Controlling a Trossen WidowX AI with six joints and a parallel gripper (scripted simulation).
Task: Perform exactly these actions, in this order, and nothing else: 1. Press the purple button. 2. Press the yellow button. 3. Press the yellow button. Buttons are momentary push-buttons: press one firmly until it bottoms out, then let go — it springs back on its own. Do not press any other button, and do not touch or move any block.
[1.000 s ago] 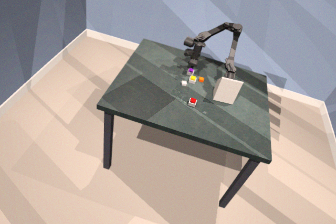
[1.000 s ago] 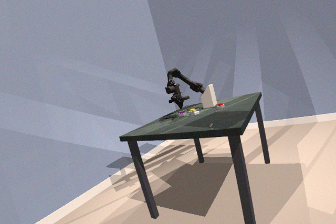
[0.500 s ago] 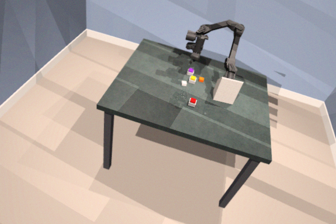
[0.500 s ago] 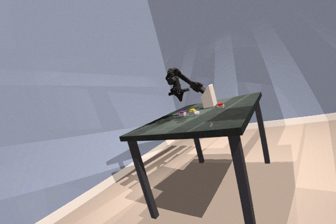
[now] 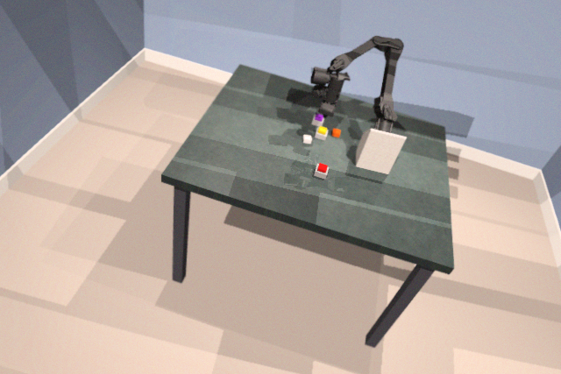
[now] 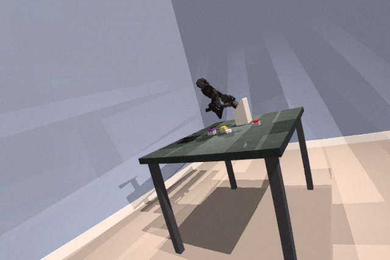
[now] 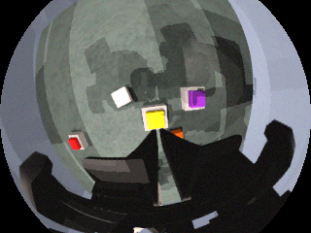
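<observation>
Right now the yellow button is 10 mm behind my gripper tip and 70 mm below it. Round my gripper tip: orange block 70 mm behind, 50 mm to the right, 90 mm below; purple button 20 mm ahead, 90 mm to the right, 70 mm below; white block 40 mm ahead, 60 mm to the left, 90 mm below.
</observation>
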